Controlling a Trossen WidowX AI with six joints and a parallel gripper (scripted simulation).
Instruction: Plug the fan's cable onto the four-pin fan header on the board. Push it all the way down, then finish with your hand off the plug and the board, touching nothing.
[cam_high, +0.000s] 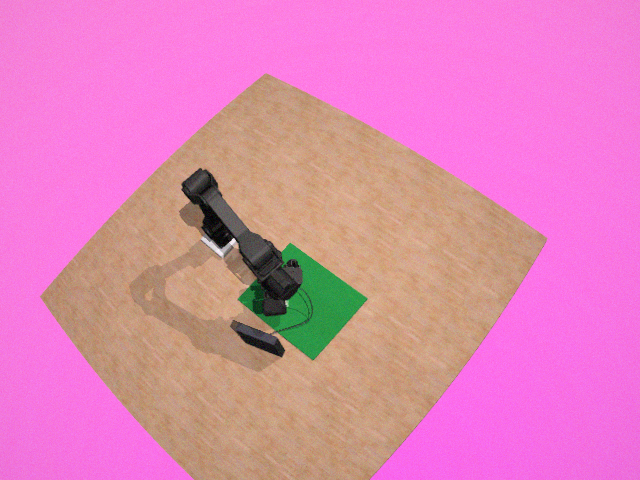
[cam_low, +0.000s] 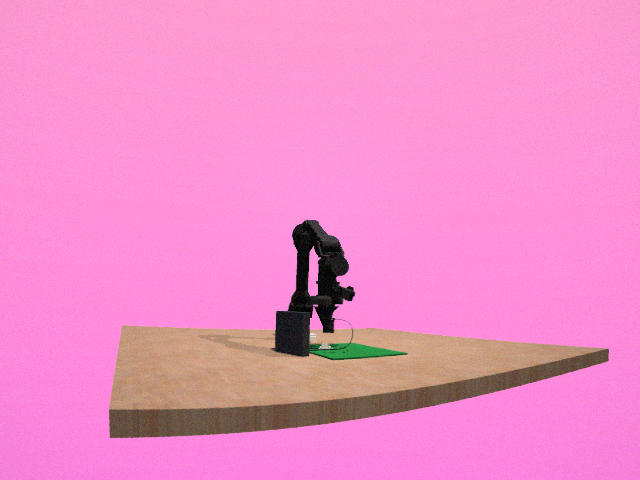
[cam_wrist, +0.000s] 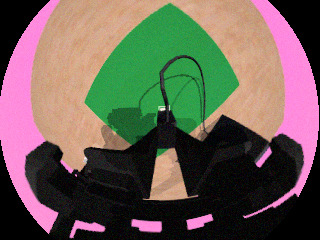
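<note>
My gripper tip is 3 cm short of the green board, 5 cm to the right of it and 8 cm above it. The rest, counted from my gripper tip: dark fan plug (1 cm to the left, 1 cm above); then black fan (6 cm ahead, 12 cm to the right, 1 cm below).
</note>
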